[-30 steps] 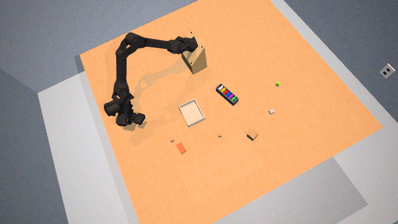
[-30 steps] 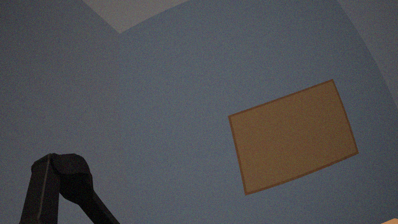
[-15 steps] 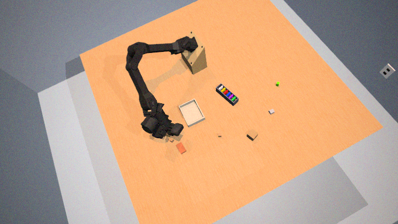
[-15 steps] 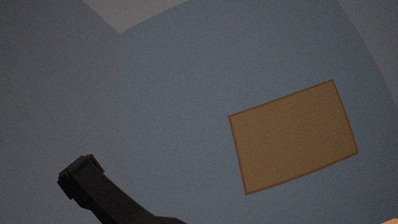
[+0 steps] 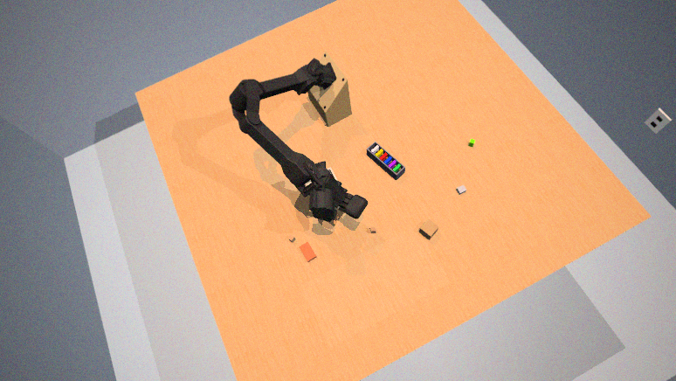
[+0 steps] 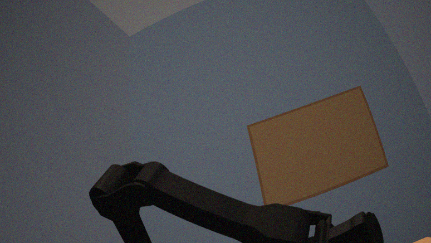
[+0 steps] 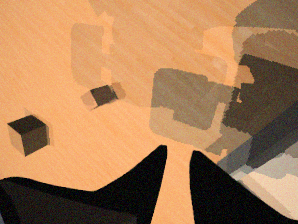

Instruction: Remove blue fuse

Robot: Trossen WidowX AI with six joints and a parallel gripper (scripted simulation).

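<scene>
Right now my gripper tip is 18 cm to the right of the blue fuse, 12 cm past it and 2 cm above it. Also, from my gripper tip: white tray (10 cm behind, 5 cm to the right, 5 cm below); then orange-red flat piece (16 cm to the right, 7 cm ahead, 4 cm below); then brown cube (21 cm to the left, 14 cm ahead, 3 cm below).
</scene>
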